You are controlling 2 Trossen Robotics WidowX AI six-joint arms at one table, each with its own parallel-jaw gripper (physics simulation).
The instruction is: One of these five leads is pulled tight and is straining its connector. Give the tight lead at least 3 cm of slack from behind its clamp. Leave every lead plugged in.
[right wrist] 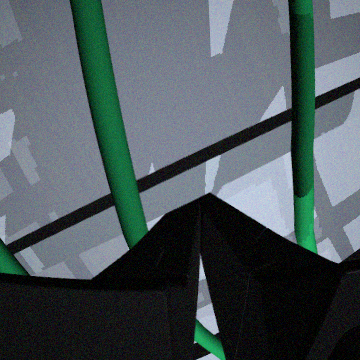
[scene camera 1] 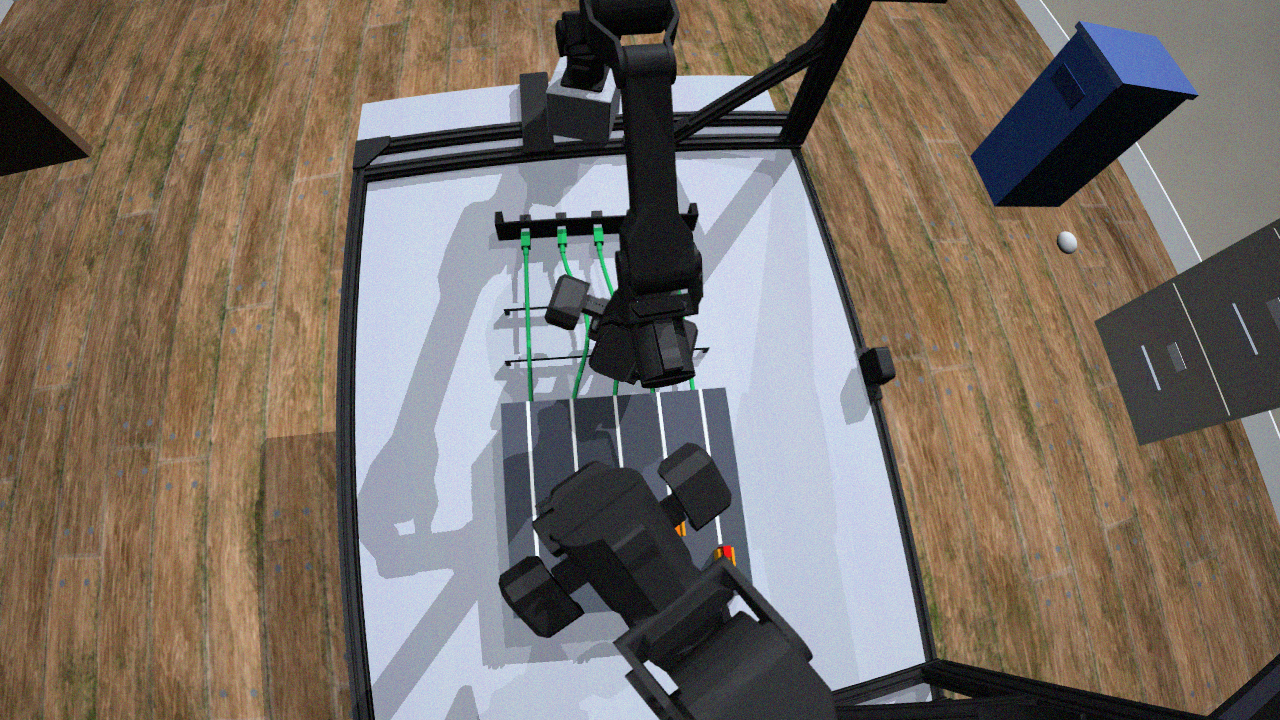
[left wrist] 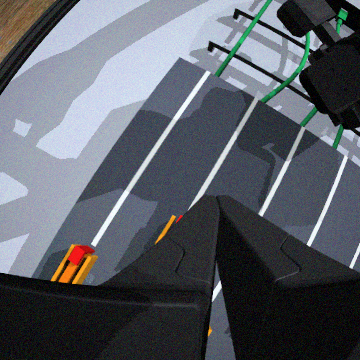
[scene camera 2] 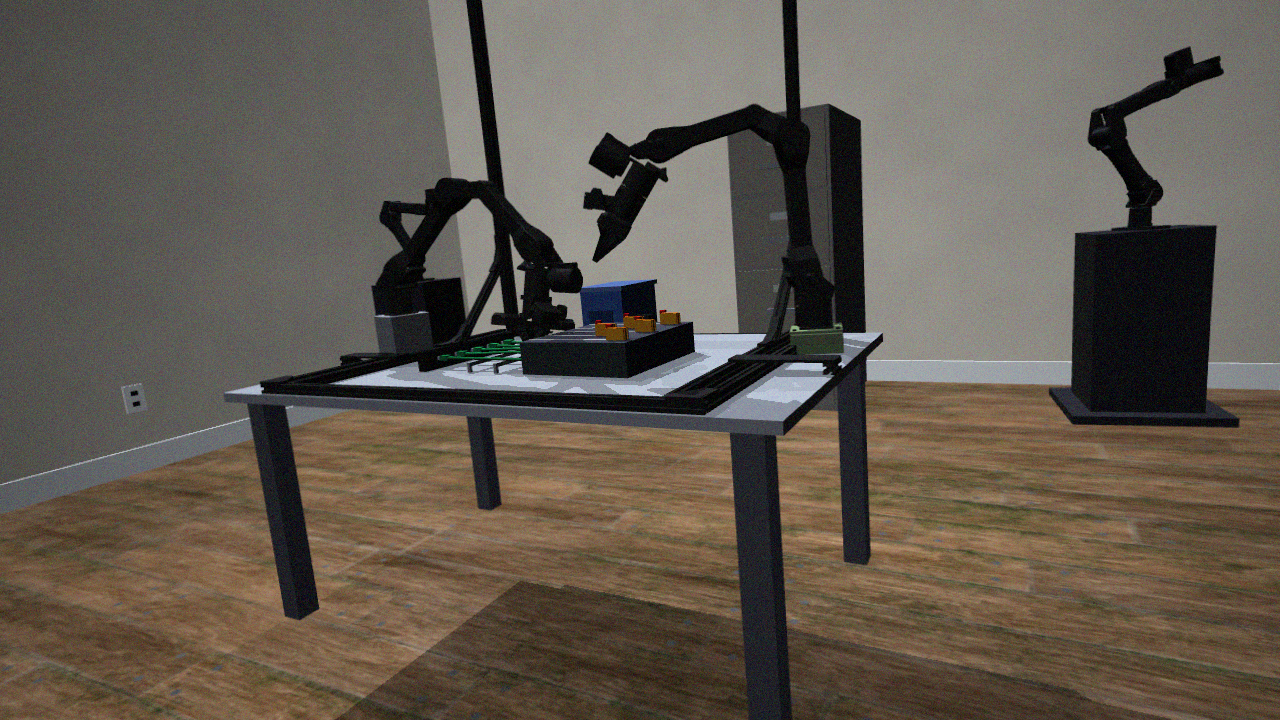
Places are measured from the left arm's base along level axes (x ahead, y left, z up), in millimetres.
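Pixels of known places: left gripper, fingertip midpoint: (left wrist: 213, 208) (scene camera 2: 594, 261); right gripper, fingertip midpoint: (right wrist: 196, 205) (left wrist: 307, 91); left arm's base, link origin: (scene camera 2: 816, 326); right arm's base, link origin: (scene camera 1: 585, 75) (scene camera 2: 401, 313).
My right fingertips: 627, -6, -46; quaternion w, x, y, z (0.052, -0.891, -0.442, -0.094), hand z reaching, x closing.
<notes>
Ahead of a thing's pixels: the offset from my right fingertips to its top centre, as dx, dy, dz. "*": to the spot under its first point. Level surfaces: height alone.
The leftmost green lead @[* +44, +96, +26] (scene camera 1: 528, 331) (left wrist: 242, 42) runs nearly straight; the second green lead @[* +5, +28, +26] (scene camera 1: 586, 340) (left wrist: 302, 62) bows. The right arm partly hides the others. All visible plugs sit in the black connector strip @[* +207, +74, +22] (scene camera 1: 508, 231). White lines cross the dark box @[* -126, +169, +65] (scene camera 1: 514, 465) (scene camera 2: 572, 360) (left wrist: 165, 95). One orange clamp with red @[* -313, -12, +95] (scene camera 1: 725, 555) shows at its lower right; another orange clamp @[* -249, +181, +95] (left wrist: 80, 255) shows in the left wrist view. My left gripper (scene camera 2: 597, 258) (left wrist: 213, 208) is shut and empty above the box. My right gripper (right wrist: 196, 205) is shut and empty, low over the leads; one green lead @[* -47, +3, +27] (right wrist: 102, 100) passes left of its tips, another @[* -18, +38, +25] (right wrist: 302, 100) right.
Two thin black crossbars (scene camera 1: 514, 311) (scene camera 1: 519, 361) span the lead area between strip and box. A black frame (scene camera 1: 347, 447) borders the white table @[dz -1] (scene camera 1: 420, 268). A small black block (scene camera 1: 877, 365) sits on its right rail. A green object (scene camera 2: 816, 340) stands near the left arm's base.
</notes>
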